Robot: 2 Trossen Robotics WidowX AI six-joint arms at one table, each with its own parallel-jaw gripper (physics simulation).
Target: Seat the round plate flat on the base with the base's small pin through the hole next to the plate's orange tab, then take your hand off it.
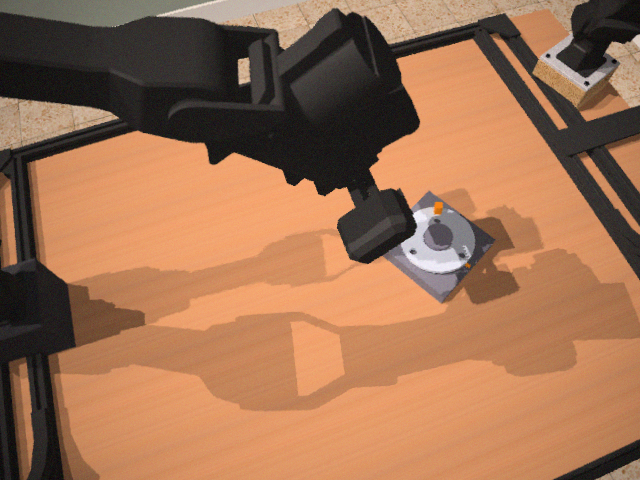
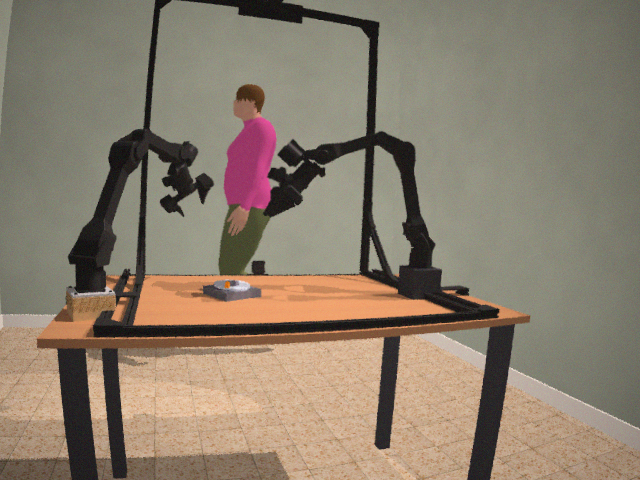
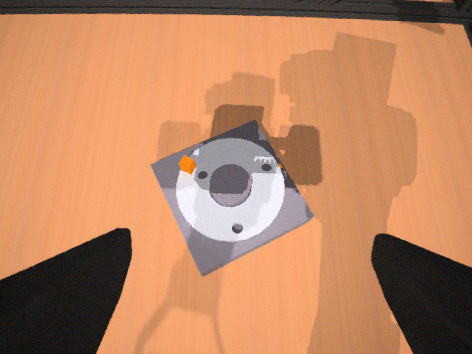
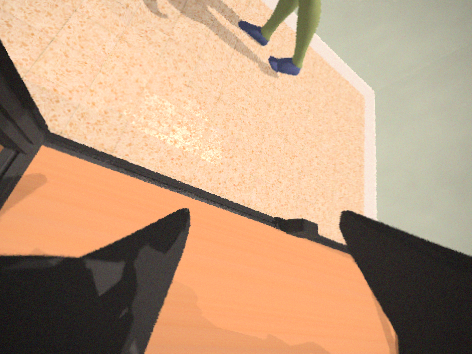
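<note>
The white round plate (image 1: pixel 436 263) (image 2: pixel 242 285) (image 3: pixel 215 220) lies on the square grey base (image 1: pixel 442 290) (image 2: pixel 227 296) (image 3: pixel 205 260) and looks flat. Its orange tab (image 1: pixel 438 207) (image 2: pixel 227 284) (image 3: pixel 187 165) is near one base corner. The hole beside the tab (image 3: pixel 202 175) looks dark; I cannot tell whether the pin is in it. A small orange mark (image 1: pixel 468 265) shows at the plate's edge. My left gripper (image 2: pixel 268 209) (image 3: pixel 253 244) is open and empty, high above the table. My right gripper (image 2: pixel 191 207) (image 4: pixel 264 217) is open and empty, also high and apart from the plate.
A black frame (image 1: pixel 522 93) (image 2: pixel 289 326) runs around the tabletop (image 1: pixel 155 206). A block (image 1: pixel 560 82) (image 2: pixel 90 304) stands under the right arm's mount. A person in pink (image 2: pixel 253 160) stands behind the table. Arm shadows fall across the table and partly over the plate.
</note>
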